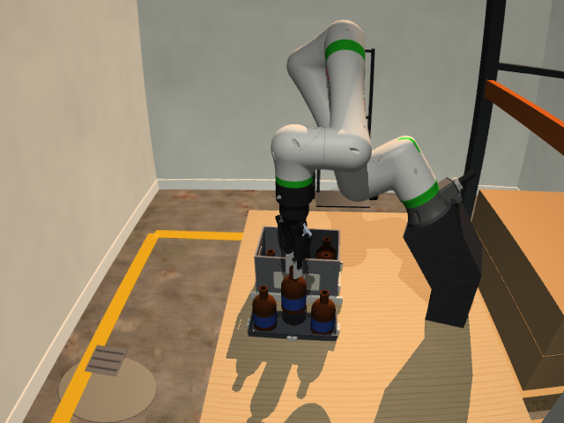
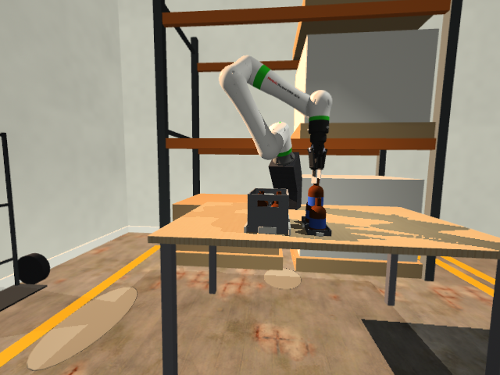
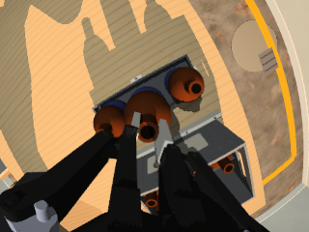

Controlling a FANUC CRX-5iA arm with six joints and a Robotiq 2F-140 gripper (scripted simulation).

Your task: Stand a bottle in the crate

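The glass bottle lies 9 cm below my hand. Round my hand: tray: 24 cm below; then grey crate: 22 cm to the right, 17 cm below, 5 cm behind.
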